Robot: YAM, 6 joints.
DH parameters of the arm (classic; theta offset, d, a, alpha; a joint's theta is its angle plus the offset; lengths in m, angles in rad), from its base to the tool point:
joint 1: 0 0.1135 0.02 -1.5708
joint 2: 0 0 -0.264 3.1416
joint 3: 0.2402 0 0.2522 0
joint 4: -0.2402 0 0.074 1.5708
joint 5: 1.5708 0 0 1.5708
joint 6: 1.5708 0.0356 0 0
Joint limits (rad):
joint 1: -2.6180..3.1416
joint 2: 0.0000..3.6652
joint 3: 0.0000..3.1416
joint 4: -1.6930..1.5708
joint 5: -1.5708..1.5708
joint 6: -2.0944..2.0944
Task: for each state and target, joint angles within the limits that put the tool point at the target. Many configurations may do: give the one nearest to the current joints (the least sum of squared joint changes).
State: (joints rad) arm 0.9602 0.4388 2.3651 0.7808 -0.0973 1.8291
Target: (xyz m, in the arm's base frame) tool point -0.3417 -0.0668 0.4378
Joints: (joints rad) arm 0.2174 0.0000 1.4255 0.9758 -0.2403 1.8291
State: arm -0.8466 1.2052 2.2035 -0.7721 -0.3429 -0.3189
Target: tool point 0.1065 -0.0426 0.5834
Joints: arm -0.5136 1.1237 2.0394 -0.9059 -0.4420 -0.3189
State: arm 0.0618 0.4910 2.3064 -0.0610 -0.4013 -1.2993
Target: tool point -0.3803 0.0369 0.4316
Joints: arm -0.0554 0.0052 1.9167 -0.3468 -0.4599 -1.2993
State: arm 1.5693 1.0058 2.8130 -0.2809 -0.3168 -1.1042
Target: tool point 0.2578 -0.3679 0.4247
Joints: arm 2.2067 0.3059 2.6938 -0.8385 -0.3172 -1.1042
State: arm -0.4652 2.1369 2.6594 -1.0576 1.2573 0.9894
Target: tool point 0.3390 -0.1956 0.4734
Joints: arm -0.4364 2.0504 2.5844 -1.1757 1.2688 0.9894
